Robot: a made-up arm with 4 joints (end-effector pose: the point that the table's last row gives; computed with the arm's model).
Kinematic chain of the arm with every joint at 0, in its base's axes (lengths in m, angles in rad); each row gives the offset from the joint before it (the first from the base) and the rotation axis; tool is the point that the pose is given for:
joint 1: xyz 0 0 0.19 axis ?
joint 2: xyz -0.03 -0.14 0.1 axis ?
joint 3: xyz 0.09 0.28 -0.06 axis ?
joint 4: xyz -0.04 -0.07 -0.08 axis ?
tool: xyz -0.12 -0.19 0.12
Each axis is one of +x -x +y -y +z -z.
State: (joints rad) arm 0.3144 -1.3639 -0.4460 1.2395
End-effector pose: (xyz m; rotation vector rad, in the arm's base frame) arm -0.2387 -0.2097 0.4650 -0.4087 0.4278 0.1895
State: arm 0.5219 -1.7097 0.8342 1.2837
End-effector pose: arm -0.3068 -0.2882 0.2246 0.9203 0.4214 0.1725
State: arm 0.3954 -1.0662 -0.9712 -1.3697
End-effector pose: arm -0.0008 0.0544 0.1488 0.6459 1.4255 2.2252
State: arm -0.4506 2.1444 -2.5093 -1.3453
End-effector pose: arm 0.0294 -0.1827 0.1351 2.5679 -0.6134 0.2494
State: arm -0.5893 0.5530 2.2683 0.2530
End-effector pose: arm 0.2129 -0.1922 0.1617 -0.2390 -2.8485 -0.5813
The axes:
joint 1: +y
joint 2: -z
joint 3: -y
joint 4: -z

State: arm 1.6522 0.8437 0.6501 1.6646
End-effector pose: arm -0.0727 0.1713 0.0375 -1.4463 0.0465 -1.7685
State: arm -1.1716 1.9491 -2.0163 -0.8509
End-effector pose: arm -0.0315 -0.2456 0.1187 2.0898 -0.3245 0.5637
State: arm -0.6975 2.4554 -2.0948 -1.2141
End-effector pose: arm -0.0126 -0.2126 0.0969 2.3438 -0.9303 0.0332
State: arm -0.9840 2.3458 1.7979 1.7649
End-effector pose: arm 0.2292 -0.4641 0.2329 -0.1446 1.2099 1.3654
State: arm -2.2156 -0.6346 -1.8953 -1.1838
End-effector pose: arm 0.0267 -0.0594 0.2521 -0.6584 0.0594 0.8453
